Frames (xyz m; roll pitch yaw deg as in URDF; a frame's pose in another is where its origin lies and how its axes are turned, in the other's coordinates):
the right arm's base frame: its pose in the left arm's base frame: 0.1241 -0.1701 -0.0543 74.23 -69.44 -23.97
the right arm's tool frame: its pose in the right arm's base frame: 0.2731 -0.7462 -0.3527 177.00 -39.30 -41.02
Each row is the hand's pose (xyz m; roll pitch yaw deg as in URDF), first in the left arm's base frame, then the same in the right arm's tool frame.
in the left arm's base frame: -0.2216 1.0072 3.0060 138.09 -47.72 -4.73
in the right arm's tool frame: -0.0799 -3.5886 -0.1847 -72.88 -49.46 -43.05
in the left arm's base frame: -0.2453 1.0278 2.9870 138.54 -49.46 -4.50
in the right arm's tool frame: -0.1101 -3.5864 -0.2054 -71.10 -48.03 -44.58
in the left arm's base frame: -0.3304 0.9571 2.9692 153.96 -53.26 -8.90
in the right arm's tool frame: -0.0683 -3.5672 -0.3076 -59.49 -43.36 -44.07
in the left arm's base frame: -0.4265 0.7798 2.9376 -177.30 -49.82 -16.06
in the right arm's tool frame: 0.0603 -3.4981 -0.4502 -41.66 -43.23 -36.35
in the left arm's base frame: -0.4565 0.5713 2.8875 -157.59 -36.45 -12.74
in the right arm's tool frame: 0.2188 -3.3822 -0.5417 -29.15 -54.04 -23.79
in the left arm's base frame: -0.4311 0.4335 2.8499 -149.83 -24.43 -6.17
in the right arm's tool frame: 0.3285 -3.2892 -0.5601 -29.65 -65.57 -10.43
